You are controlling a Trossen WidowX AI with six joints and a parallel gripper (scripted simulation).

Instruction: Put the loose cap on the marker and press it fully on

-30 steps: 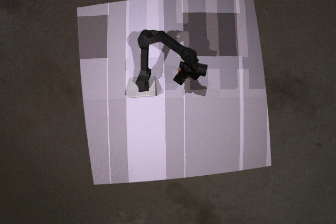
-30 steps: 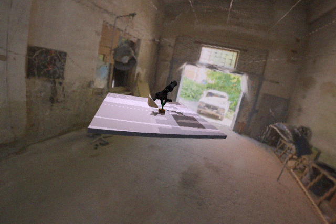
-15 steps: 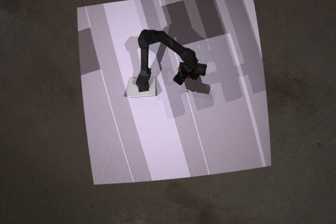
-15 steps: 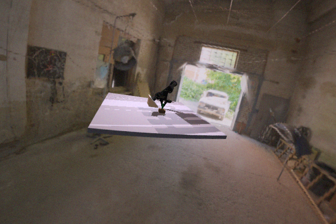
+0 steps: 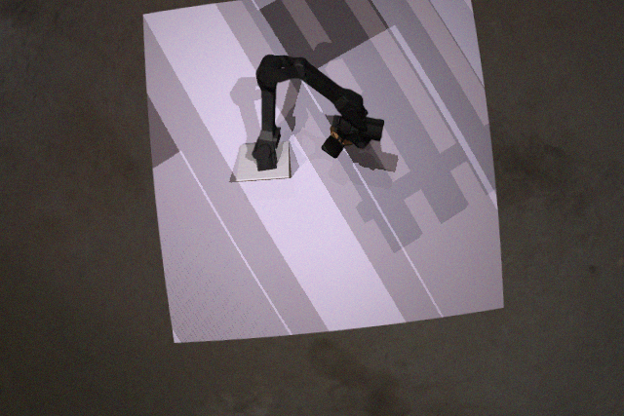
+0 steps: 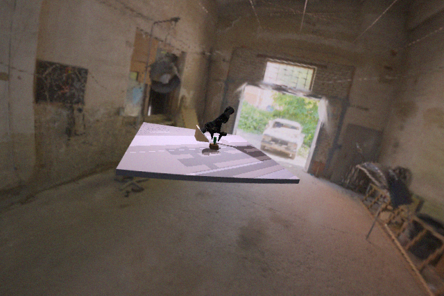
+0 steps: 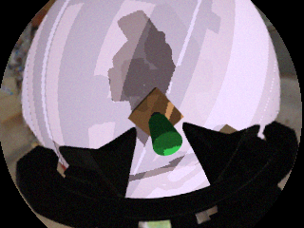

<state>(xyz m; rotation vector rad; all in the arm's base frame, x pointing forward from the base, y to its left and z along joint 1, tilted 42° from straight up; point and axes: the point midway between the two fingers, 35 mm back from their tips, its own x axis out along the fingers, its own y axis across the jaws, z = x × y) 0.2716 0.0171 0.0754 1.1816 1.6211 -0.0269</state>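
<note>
The green marker cap is 10 mm above my gripper tip. Also, from my gripper tip: holder block (60 mm below).
</note>
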